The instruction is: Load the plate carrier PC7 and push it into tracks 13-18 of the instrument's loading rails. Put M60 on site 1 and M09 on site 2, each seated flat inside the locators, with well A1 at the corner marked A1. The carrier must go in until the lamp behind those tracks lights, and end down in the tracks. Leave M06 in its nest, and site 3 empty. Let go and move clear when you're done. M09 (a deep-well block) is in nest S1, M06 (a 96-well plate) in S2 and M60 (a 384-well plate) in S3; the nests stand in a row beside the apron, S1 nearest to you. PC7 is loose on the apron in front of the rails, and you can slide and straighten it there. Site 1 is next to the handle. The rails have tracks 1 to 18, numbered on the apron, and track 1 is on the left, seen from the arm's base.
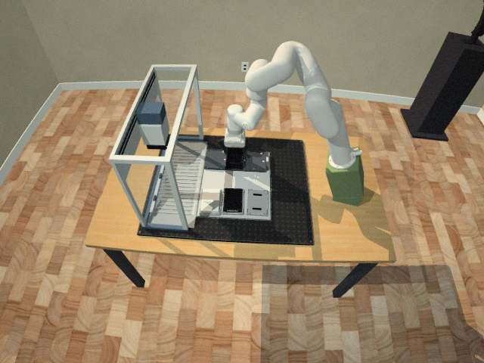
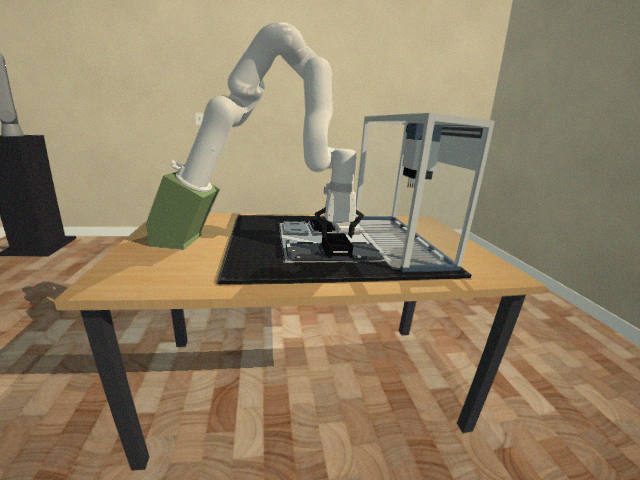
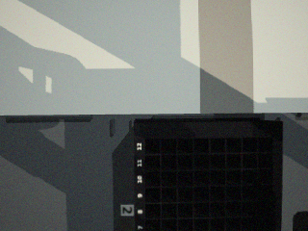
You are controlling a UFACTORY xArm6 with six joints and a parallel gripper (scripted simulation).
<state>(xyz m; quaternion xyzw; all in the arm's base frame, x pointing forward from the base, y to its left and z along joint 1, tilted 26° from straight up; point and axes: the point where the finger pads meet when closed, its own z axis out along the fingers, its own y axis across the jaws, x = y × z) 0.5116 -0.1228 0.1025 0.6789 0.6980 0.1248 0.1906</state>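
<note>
The carrier PC7 lies 1 cm behind my hand and 6 cm below it. The rest, counted from my hand: apron: 2 cm behind, 14 cm to the left, 7 cm below; black 96-well plate: 1 cm behind, 26 cm to the left, 5 cm below; nest S1: 12 cm behind, 25 cm to the left, 7 cm below.
</note>
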